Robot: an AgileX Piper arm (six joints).
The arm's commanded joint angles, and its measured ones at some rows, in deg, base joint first. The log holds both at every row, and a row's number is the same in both.
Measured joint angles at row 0: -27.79 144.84 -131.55 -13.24 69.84 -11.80
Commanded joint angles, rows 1 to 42: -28.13 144.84 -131.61 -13.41 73.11 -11.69; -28.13 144.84 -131.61 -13.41 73.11 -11.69; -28.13 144.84 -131.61 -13.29 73.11 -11.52; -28.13 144.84 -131.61 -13.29 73.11 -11.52; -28.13 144.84 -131.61 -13.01 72.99 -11.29; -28.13 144.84 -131.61 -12.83 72.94 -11.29; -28.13 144.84 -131.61 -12.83 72.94 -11.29; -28.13 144.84 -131.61 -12.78 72.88 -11.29; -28.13 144.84 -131.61 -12.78 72.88 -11.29; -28.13 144.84 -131.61 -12.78 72.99 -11.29; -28.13 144.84 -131.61 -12.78 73.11 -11.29; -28.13 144.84 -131.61 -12.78 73.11 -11.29; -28.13 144.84 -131.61 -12.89 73.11 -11.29; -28.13 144.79 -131.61 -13.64 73.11 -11.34; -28.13 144.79 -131.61 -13.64 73.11 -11.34; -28.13 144.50 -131.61 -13.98 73.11 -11.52; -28.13 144.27 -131.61 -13.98 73.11 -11.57; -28.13 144.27 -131.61 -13.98 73.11 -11.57; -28.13 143.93 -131.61 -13.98 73.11 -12.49; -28.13 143.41 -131.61 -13.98 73.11 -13.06; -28.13 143.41 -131.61 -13.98 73.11 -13.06; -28.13 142.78 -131.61 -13.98 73.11 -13.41; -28.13 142.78 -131.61 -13.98 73.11 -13.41; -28.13 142.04 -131.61 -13.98 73.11 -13.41; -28.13 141.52 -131.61 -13.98 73.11 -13.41; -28.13 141.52 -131.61 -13.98 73.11 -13.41; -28.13 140.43 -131.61 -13.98 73.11 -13.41; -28.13 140.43 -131.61 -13.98 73.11 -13.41; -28.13 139.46 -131.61 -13.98 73.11 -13.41; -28.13 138.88 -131.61 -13.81 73.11 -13.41; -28.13 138.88 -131.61 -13.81 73.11 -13.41; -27.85 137.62 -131.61 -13.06 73.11 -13.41; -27.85 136.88 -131.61 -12.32 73.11 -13.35; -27.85 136.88 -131.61 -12.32 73.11 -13.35; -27.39 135.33 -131.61 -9.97 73.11 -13.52; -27.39 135.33 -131.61 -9.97 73.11 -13.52; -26.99 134.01 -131.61 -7.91 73.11 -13.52; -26.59 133.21 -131.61 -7.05 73.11 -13.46; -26.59 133.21 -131.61 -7.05 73.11 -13.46; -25.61 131.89 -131.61 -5.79 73.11 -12.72; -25.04 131.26 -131.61 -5.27 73.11 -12.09; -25.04 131.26 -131.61 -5.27 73.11 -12.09
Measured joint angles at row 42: -26.41 133.50 -131.55 -7.39 70.13 -12.89
